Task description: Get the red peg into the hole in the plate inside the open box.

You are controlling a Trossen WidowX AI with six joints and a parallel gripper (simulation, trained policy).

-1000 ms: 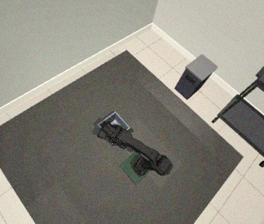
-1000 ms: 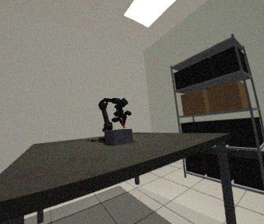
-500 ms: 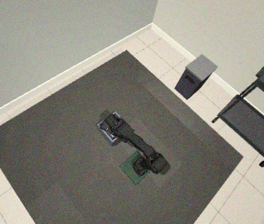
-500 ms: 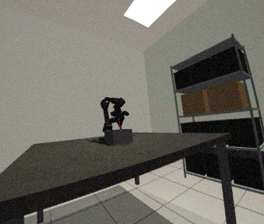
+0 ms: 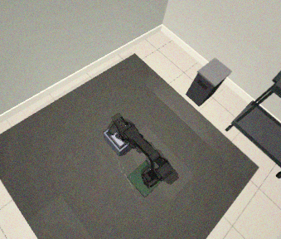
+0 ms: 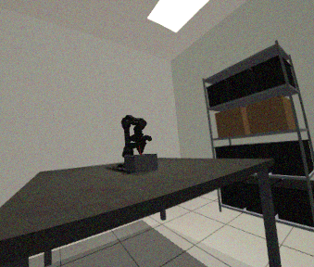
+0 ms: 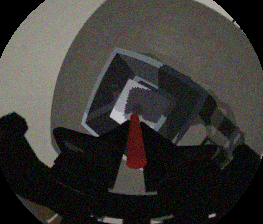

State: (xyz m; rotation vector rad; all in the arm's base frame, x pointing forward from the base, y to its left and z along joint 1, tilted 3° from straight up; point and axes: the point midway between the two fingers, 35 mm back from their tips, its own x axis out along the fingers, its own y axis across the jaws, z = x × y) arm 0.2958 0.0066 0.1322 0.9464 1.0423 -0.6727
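Right now my gripper tip is 2 cm below the red peg and 1 cm past it. Also, from my gripper tip: grey box (8 cm below, 1 cm to the right, 1 cm ahead).
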